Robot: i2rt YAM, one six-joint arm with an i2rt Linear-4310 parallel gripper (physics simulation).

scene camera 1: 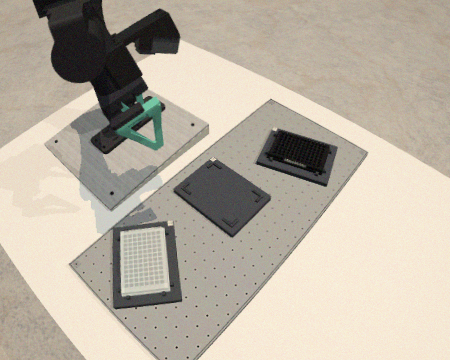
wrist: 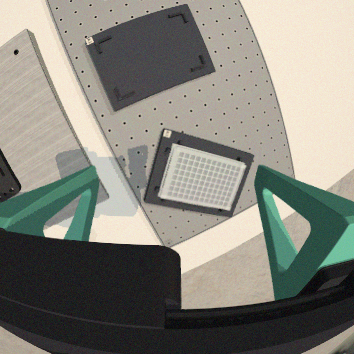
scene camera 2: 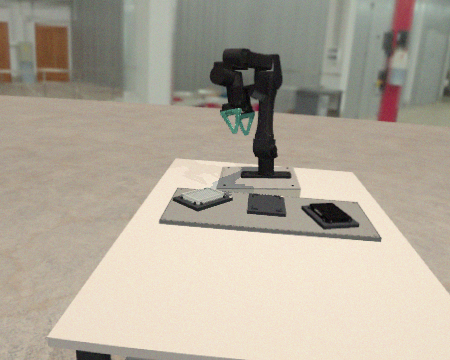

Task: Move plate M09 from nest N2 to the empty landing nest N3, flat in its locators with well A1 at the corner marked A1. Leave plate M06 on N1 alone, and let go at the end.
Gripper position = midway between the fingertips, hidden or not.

Observation:
The gripper [scene camera 1: 150,132] is open, holding nothing. Also in view: a clear well plate [scene camera 1: 144,267]. Also in view: a black well plate [scene camera 1: 287,148] and a dark nest [scene camera 1: 227,199].
The clear well plate also shows in the wrist view [wrist: 194,176]. The gripper shows as well in the wrist view [wrist: 176,173] and in scene camera 2 [scene camera 2: 240,134]. The dark nest also shows in the wrist view [wrist: 137,58] and in scene camera 2 [scene camera 2: 273,205]. The wrist view misses the black well plate: it is out of frame.

